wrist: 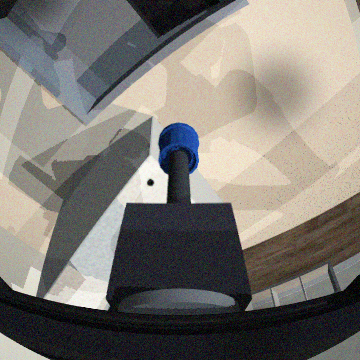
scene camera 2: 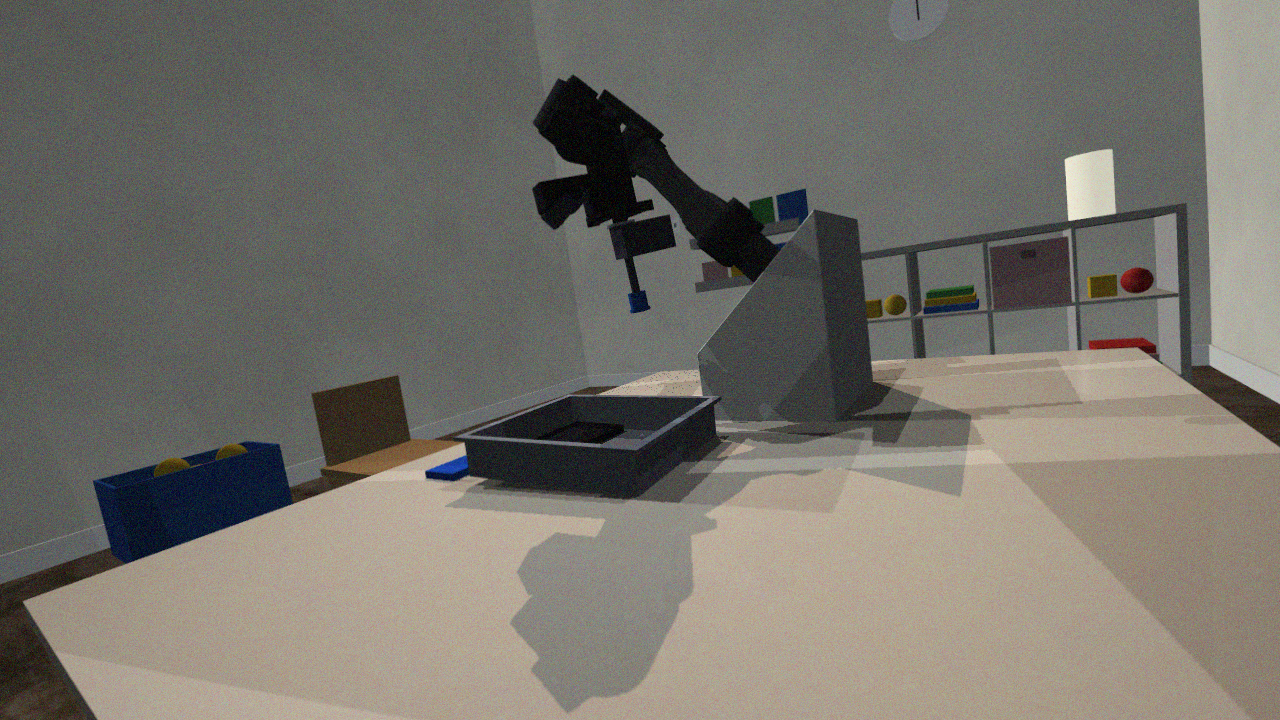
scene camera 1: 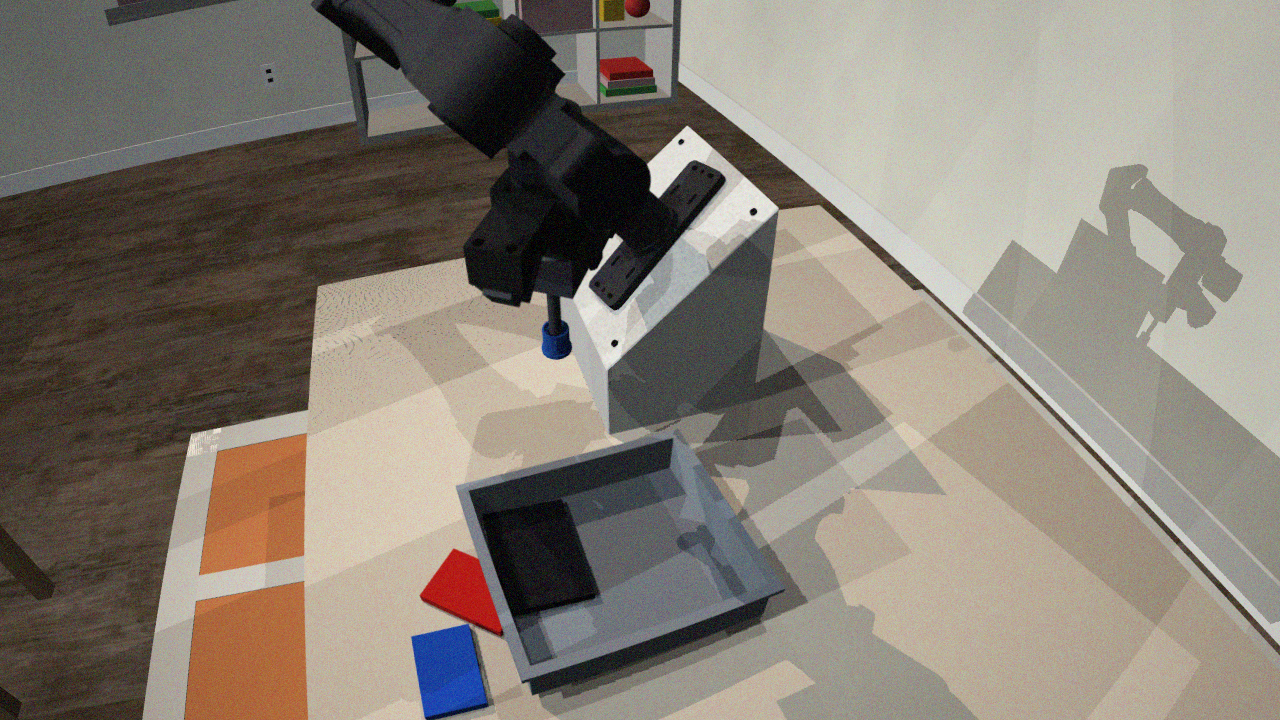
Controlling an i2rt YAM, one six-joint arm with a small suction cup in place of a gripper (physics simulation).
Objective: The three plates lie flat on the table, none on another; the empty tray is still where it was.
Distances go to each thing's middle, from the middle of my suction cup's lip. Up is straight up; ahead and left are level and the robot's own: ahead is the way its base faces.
Scene:
I see my suction cup 10 cm short of the black plate [scene camera 1: 536,557], 8 cm to the left of it and 17 cm above it. From my suction cup the other things lie so: red plate [scene camera 1: 459,587]: 11 cm ahead, 14 cm to the right, 18 cm below; then grey tray [scene camera 1: 670,562]: 14 cm ahead, 1 cm to the right, 15 cm below; then blue plate [scene camera 1: 448,672]: 19 cm ahead, 20 cm to the right, 18 cm below.

